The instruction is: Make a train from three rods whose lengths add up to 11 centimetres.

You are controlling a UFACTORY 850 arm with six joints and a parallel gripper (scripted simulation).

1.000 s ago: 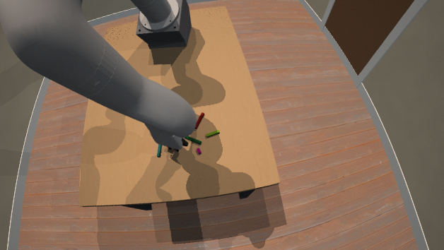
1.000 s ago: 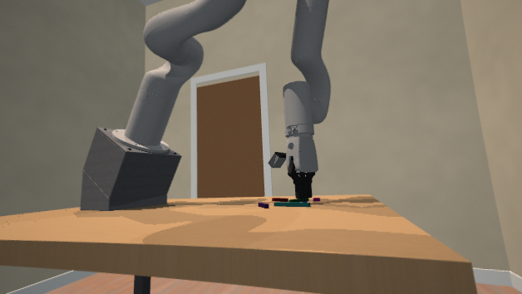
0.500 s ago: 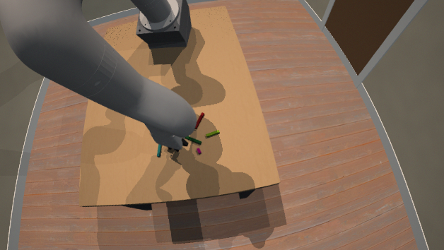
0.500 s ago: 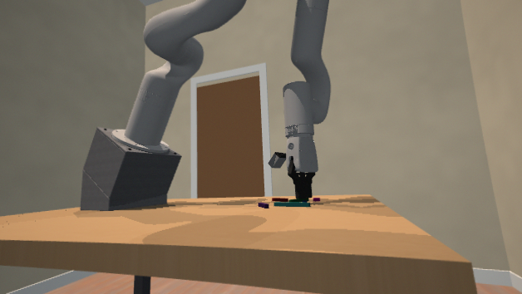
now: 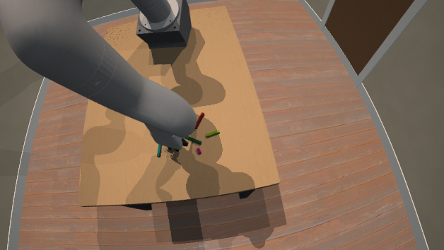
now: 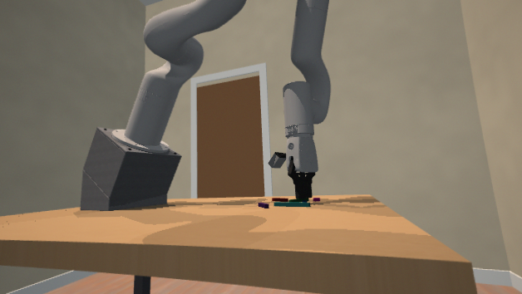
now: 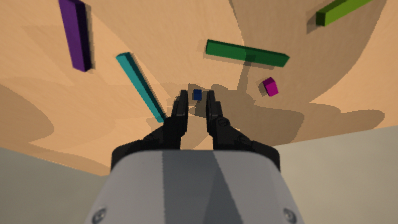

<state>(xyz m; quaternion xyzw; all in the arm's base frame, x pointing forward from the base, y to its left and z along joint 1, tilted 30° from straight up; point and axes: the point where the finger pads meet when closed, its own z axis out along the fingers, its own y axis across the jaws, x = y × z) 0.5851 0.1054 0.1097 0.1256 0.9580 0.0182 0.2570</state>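
Now: hand 3 cm above the small blue rod. From my hand the other things lie so: turquoise rod: 6 cm to the right, 3 cm below, 2 cm behind; then green rod: 6 cm to the left, 4 cm behind, 3 cm below; then magenta rod: 9 cm to the left, 3 cm below, 1 cm ahead.
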